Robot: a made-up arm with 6 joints. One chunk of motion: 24 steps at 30 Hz.
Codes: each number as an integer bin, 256 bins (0 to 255) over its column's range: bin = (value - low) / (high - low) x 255, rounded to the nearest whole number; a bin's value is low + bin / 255 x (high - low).
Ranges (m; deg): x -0.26..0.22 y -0.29..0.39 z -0.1..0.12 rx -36..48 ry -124..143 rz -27..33
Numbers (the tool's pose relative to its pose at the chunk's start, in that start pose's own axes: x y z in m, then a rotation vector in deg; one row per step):
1: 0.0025 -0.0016 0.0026 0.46 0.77 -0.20
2: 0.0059 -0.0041 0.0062 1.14 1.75 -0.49
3: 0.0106 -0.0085 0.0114 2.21 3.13 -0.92
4: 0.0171 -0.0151 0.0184 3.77 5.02 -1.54
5: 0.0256 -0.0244 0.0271 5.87 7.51 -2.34
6: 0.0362 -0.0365 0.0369 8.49 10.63 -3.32
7: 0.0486 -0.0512 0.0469 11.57 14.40 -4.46
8: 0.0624 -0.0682 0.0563 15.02 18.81 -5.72
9: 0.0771 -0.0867 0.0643 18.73 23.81 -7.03
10: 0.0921 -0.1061 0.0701 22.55 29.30 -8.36
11: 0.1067 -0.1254 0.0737 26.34 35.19 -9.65
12: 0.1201 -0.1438 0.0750 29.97 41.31 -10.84
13: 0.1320 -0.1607 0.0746 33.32 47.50 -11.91
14: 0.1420 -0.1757 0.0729 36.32 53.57 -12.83
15: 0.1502 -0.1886 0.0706 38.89 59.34 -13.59
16: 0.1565 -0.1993 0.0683 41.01 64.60 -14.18
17: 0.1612 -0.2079 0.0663 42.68 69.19 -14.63
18: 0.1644 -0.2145 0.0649 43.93 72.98 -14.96
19: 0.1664 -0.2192 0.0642 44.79 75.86 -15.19
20: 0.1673 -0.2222 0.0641 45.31 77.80 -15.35
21: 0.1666 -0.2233 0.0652 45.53 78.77 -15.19
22: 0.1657 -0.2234 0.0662 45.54 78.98 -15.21
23: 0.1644 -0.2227 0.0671 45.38 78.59 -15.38
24: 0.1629 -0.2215 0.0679 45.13 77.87 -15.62
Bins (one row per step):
1: 139 108 119 111 119 114
2: 141 107 123 113 120 113
3: 144 106 129 116 121 111
4: 147 103 137 121 123 108
5: 152 100 147 127 126 105
6: 157 95 159 135 129 101
7: 164 90 170 144 132 96
8: 171 83 181 155 136 90
9: 179 76 190 166 141 85
10: 187 69 197 178 146 79
11: 195 62 201 189 152 74
12: 202 55 203 200 158 69
13: 208 48 202 210 164 64
14: 214 43 200 220 170 60
15: 218 38 198 227 175 57
16: 221 34 195 234 180 54
17: 224 31 193 239 185 53
18: 225 28 191 243 188 51
19: 227 27 190 245 191 50
20: 227 25 190 247 193 50
21: 227 25 191 248 194 50
22: 226 25 193 248 194 50
23: 225 25 194 247 193 49
24: 225 26 195 246 193 48

